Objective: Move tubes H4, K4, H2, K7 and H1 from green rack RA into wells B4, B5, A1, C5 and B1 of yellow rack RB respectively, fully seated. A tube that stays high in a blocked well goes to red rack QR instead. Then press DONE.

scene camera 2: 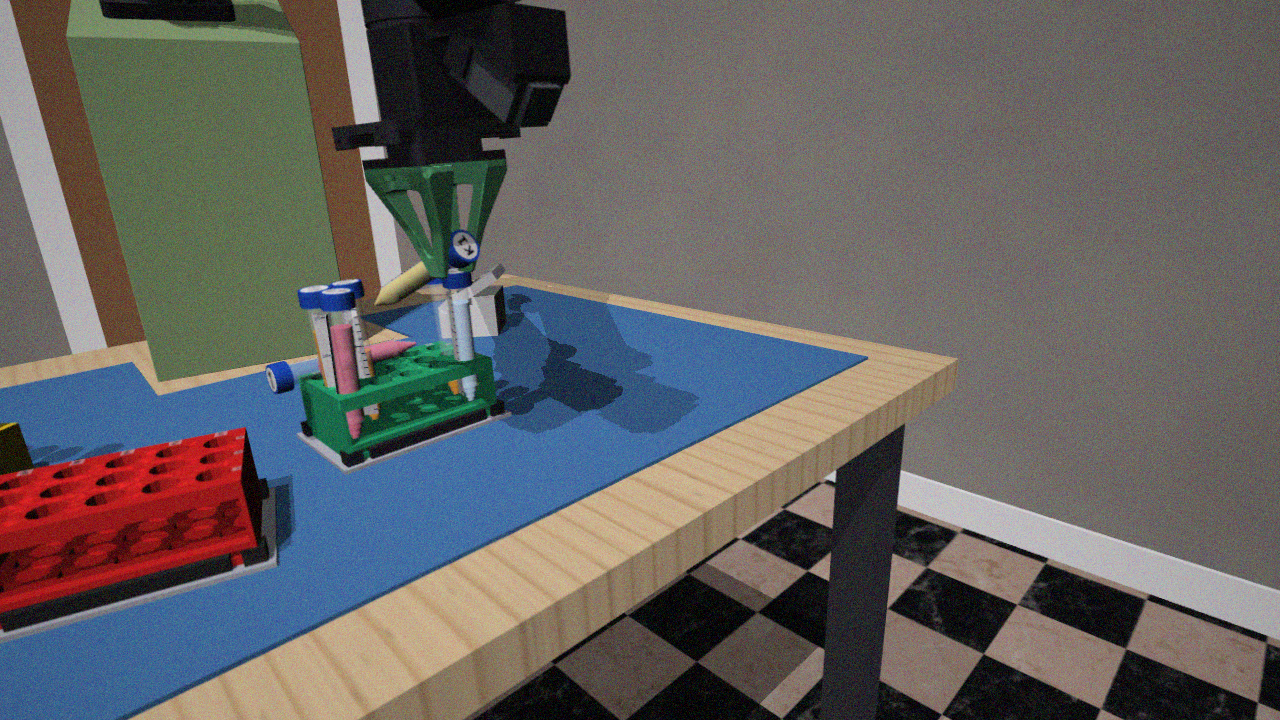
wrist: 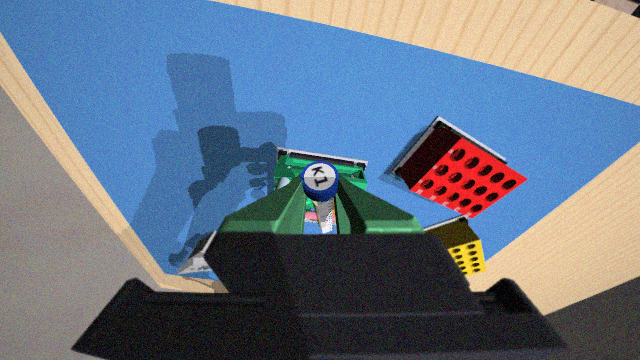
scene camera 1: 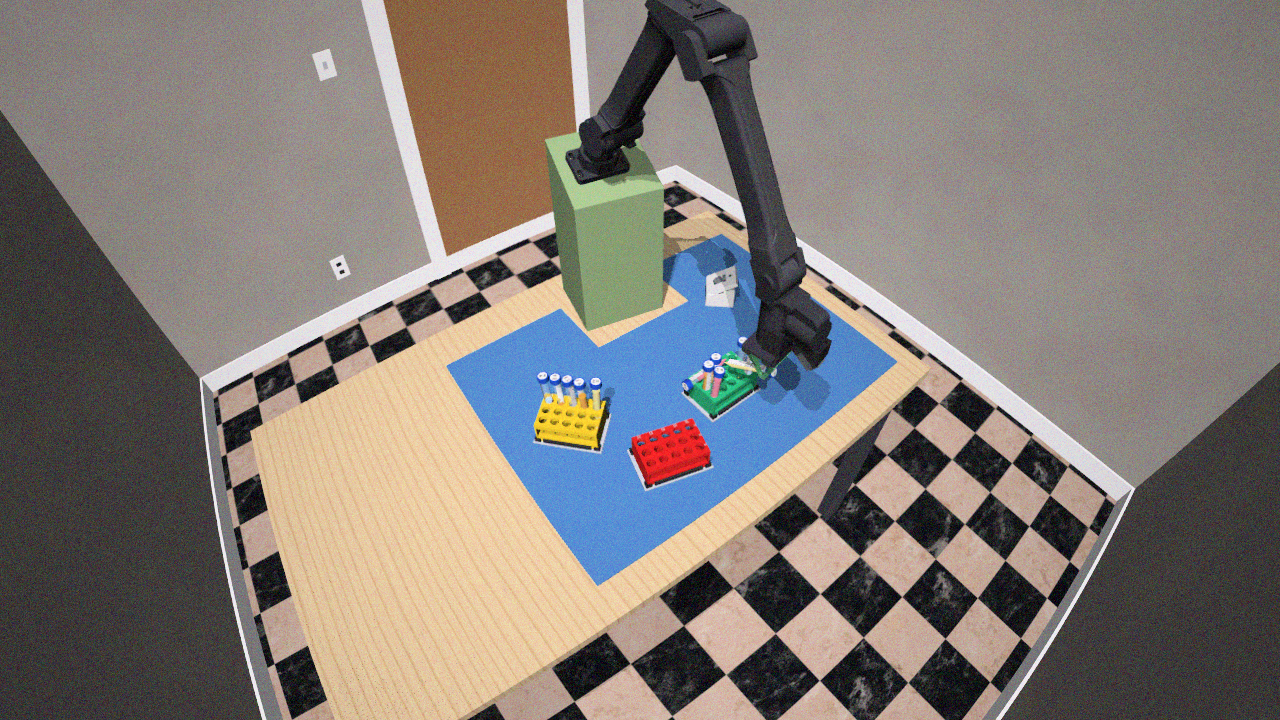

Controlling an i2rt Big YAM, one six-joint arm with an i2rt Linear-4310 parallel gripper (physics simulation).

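Places are measured from the arm's base along level axes (x right, y down, z ahead), in metres.
Pixels of known places: gripper, fingertip midpoint: (scene camera 2: 453,274) (wrist: 320,179) (scene camera 1: 765,374); arm's base at its link origin: (scene camera 2: 168,8) (scene camera 1: 597,163).
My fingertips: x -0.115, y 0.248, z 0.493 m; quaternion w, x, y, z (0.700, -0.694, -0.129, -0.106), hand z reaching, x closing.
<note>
For each thing: its top centre in the pictures, then the offset to it from my fingertips. "spot": a spot on its surface instead. Level surfaces: height alone.
- blue-capped tube K1 at a spot on its surface: (wrist: 320,176) (scene camera 2: 464,245) spot: dx -0.005, dy -0.021, dz +0.016 m
- green rack RA at its top centre: (scene camera 2: 396,366) (wrist: 317,200) (scene camera 1: 723,375) dx +0.025, dy +0.085, dz -0.095 m
- pale blue tube at its top centre: (scene camera 2: 455,269) dx -0.028, dy +0.010, dz -0.078 m
- pink tube at its top centre: (scene camera 2: 332,290) (scene camera 1: 718,369) dx +0.069, dy +0.010, dz -0.060 m
- Yellow rack RB at its top centre: (scene camera 1: 569,413) (wrist: 459,263) dx +0.350, dy +0.085, dz -0.154 m
- Red rack QR at its top centre: (scene camera 2: 114,477) (wrist: 468,184) (scene camera 1: 670,444) dx +0.209, dy +0.085, dz +0.005 m
- white box with a sloped face, top centre: (scene camera 2: 470,268) (scene camera 1: 722,273) (wrist: 199,276) dx -0.144, dy +0.057, dz -0.358 m
- blue mat at its surface level: dy +0.138 m
My gripper (scene camera 1: 760,365) (scene camera 2: 447,268) (wrist: 320,179) is shut on the blue-capped tube K1 (scene camera 2: 463,246) (wrist: 320,176). K1 is strongly tilted, its yellow tip end pointing down over the back of green rack RA (scene camera 1: 726,398) (scene camera 2: 335,437) (wrist: 290,161). A pale blue tube (scene camera 2: 461,326) stands in RA just below the fingers. A pink tube (scene camera 2: 344,358) and others stand at RA's other end; another tube (scene camera 2: 279,377) lies sideways across its back. The labels on these are unreadable. Yellow rack RB (scene camera 1: 570,442) holds several tubes in its back row. Red rack QR (scene camera 1: 671,452) (scene camera 2: 134,508) shows no tubes.
A white box with a sloped face (scene camera 1: 720,288) (scene camera 2: 487,317) sits behind RA, near the back of the blue mat (scene camera 1: 554,519). The green pedestal (scene camera 1: 617,259) carries the arm. The wooden table edge (scene camera 2: 554,519) runs beyond the mat.
</note>
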